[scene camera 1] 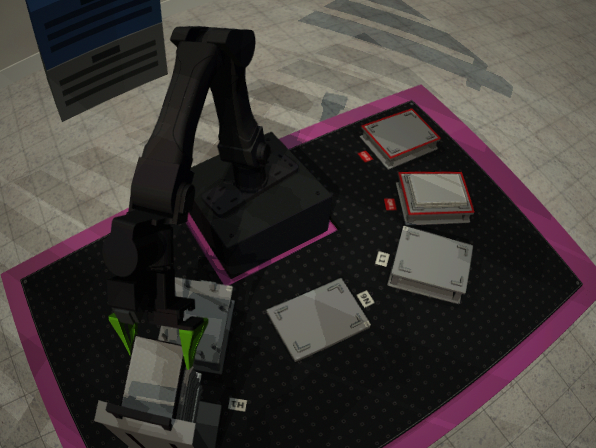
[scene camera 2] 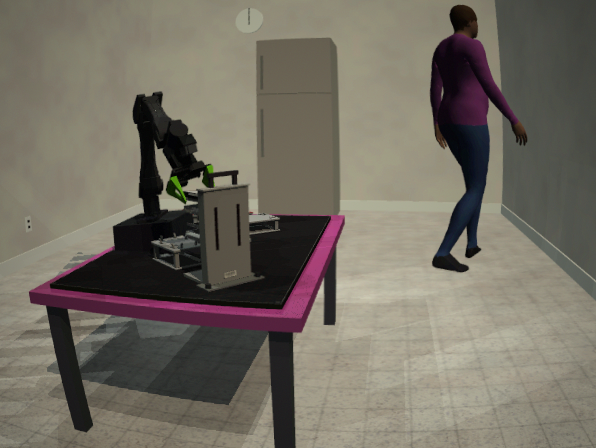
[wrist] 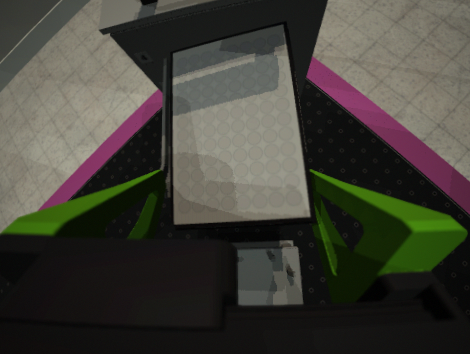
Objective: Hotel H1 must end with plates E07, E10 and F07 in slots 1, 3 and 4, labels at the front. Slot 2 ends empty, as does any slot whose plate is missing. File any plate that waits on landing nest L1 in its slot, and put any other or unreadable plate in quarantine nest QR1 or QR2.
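Places are measured from the arm's base along level axes (x ahead, y left, z up), in centimetres.
Pixels of known places: gripper, fingertip midpoint: (scene camera 1: 160, 362) (wrist: 234, 177); arm's base, link origin: (scene camera 1: 250, 184) (scene camera 2: 153, 217).
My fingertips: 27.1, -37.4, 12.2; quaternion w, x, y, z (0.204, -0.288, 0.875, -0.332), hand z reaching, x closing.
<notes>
For each thing: its top centre in the pictures, then the offset to it from my fingertips, as dx, dy, dz. "*": a spot on its surface instead.
- pale microplate, top centre: (wrist: 230, 118) (scene camera 1: 152, 375) +2.0, -2.5, +2.2
- Landing nest L1, top centre: (scene camera 1: 435, 257) (scene camera 2: 253, 216) +7.9, +56.9, -15.9
- pale plate, top centre: (scene camera 1: 438, 188) -4.0, +71.3, -16.1
- red-rimmed nest QR1, surface spot: (scene camera 1: 466, 201) * +2.8, +74.0, -16.1
- Red-rimmed nest QR2, top centre: (scene camera 1: 402, 130) -22.1, +78.8, -16.9
- raised fixture, top centre: (wrist: 257, 316) (scene camera 1: 192, 315) (scene camera 2: 177, 237) -10.6, +11.6, -13.9
- low grey nest, top centre: (scene camera 1: 319, 316) +1.4, +31.6, -19.7
- tag reading N6, top centre: (scene camera 1: 365, 298) +3.7, +42.0, -21.5
- hotel's dark handle, surface spot: (scene camera 1: 137, 416) (scene camera 2: 223, 171) * +8.2, -8.0, +7.8
Hotel H1 (scene camera 1: 186, 433) (scene camera 2: 228, 225) (wrist: 140, 42) stands at the table's near left corner in scene camera 1. A pale microplate (scene camera 1: 152, 372) (wrist: 240, 130) with round wells lies in its topmost visible position. My gripper (scene camera 1: 160, 361) (scene camera 2: 197, 194) (wrist: 234, 177) is open, its green fingertips on either side of this plate's near end, with small gaps in the wrist view. The plate's front label cannot be read; lower slots are mostly hidden. Landing nest L1 (scene camera 1: 432, 260) is bare. A pale plate (scene camera 1: 437, 190) sits on red-rimmed nest QR1 (scene camera 1: 468, 200). Red-rimmed nest QR2 (scene camera 1: 400, 132) is bare.
A raised fixture (scene camera 1: 215, 325) (scene camera 2: 175, 245) (wrist: 257, 280) with small posts stands close to the hotel, under the arm. A low grey nest (scene camera 1: 317, 320) lies mid-table by a tag reading N6 (scene camera 1: 365, 299). The hotel's dark handle (scene camera 1: 137, 416) (scene camera 2: 223, 174) rises at its top.
</notes>
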